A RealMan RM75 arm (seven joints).
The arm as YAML. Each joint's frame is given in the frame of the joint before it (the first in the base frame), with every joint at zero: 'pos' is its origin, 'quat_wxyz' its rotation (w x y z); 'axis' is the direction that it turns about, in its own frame. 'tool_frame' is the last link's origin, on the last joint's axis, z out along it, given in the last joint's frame.
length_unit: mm
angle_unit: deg
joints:
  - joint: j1
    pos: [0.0, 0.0, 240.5]
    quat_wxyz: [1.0, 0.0, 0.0, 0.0]
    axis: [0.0, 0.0, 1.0]
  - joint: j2
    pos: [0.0, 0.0, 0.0]
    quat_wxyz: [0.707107, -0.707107, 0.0, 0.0]
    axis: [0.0, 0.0, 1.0]
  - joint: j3
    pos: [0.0, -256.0, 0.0]
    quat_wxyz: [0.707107, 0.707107, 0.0, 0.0]
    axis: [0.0, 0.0, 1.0]
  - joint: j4
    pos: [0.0, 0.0, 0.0]
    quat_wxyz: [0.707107, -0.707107, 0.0, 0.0]
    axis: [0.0, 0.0, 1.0]
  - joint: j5
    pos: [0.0, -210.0, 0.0]
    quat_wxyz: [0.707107, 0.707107, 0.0, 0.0]
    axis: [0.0, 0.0, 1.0]
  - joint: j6
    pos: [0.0, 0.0, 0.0]
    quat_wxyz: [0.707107, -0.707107, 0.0, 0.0]
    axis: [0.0, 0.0, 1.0]
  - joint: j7
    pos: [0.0, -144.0, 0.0]
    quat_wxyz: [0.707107, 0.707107, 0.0, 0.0]
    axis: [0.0, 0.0, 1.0]
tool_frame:
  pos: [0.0, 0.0, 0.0]
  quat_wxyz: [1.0, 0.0, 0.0, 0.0]
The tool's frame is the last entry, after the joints.
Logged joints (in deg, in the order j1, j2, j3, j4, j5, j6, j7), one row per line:
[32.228, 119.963, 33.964, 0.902, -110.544, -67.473, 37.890]
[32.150, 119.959, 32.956, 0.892, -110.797, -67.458, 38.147]
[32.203, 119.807, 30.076, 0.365, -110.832, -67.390, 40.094]
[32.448, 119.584, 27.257, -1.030, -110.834, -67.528, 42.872]
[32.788, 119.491, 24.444, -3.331, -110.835, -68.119, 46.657]
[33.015, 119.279, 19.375, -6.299, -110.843, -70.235, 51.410]
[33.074, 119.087, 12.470, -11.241, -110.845, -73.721, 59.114]
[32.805, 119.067, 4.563, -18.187, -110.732, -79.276, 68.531]
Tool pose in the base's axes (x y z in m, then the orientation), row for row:
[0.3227, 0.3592, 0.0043, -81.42, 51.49, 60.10]
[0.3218, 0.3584, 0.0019, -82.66, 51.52, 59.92]
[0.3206, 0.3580, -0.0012, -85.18, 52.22, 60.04]
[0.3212, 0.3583, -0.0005, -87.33, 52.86, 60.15]
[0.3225, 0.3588, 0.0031, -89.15, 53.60, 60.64]
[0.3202, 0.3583, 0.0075, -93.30, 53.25, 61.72]
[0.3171, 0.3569, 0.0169, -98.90, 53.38, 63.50]
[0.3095, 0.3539, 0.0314, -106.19, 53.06, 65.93]
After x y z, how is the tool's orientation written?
As a rotation vector, in degrees.
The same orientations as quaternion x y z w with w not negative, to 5 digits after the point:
[-0.59983, 0.37933, 0.44276, 0.54797]
[-0.60744, 0.37860, 0.44033, 0.54203]
[-0.62161, 0.38108, 0.43815, 0.52573]
[-0.63338, 0.38338, 0.43625, 0.51140]
[-0.64252, 0.38630, 0.43704, 0.49692]
[-0.66459, 0.37931, 0.43964, 0.47029]
[-0.69177, 0.37337, 0.44416, 0.42984]
[-0.72454, 0.36203, 0.44984, 0.37632]

